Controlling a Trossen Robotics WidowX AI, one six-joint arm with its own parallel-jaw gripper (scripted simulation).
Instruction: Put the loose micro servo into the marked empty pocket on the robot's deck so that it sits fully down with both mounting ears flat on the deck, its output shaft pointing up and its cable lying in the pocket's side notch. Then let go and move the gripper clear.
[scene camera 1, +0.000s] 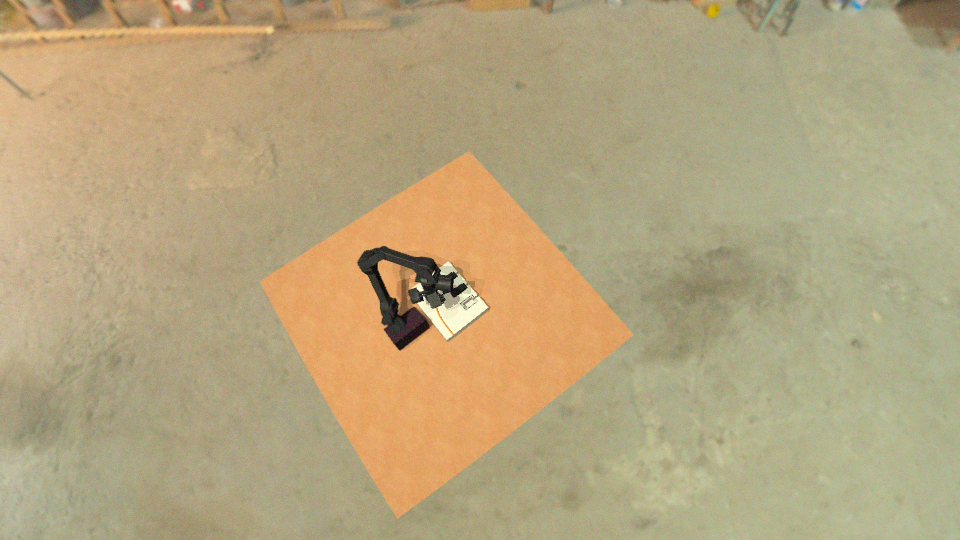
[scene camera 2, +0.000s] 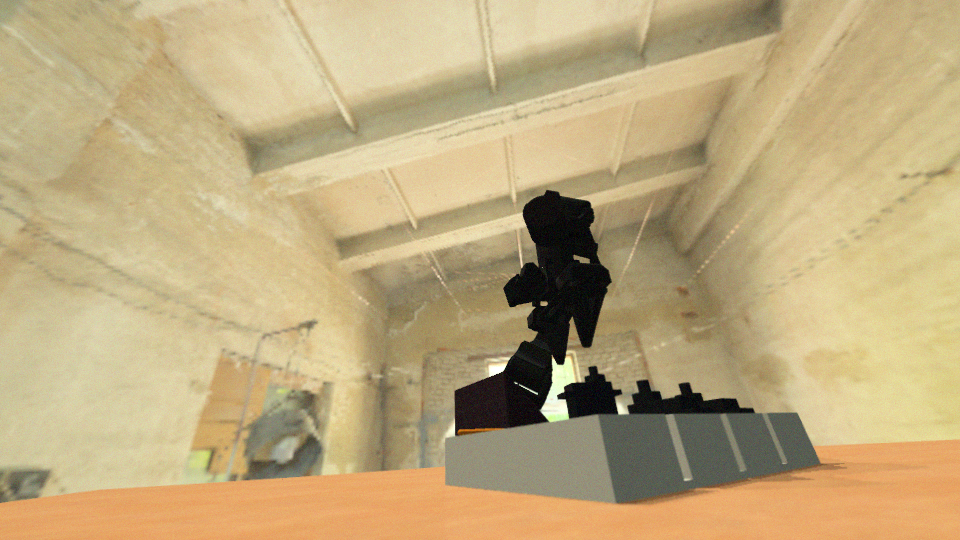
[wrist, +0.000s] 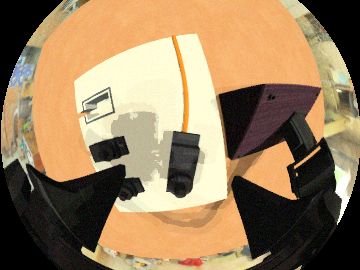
The gripper (scene camera 2: 572, 356) is open and holds nothing. Also in view: a black micro servo (scene camera 2: 594, 396).
The black micro servo is seen too in the wrist view (wrist: 185, 149). The gripper shows as well in the wrist view (wrist: 180, 178).
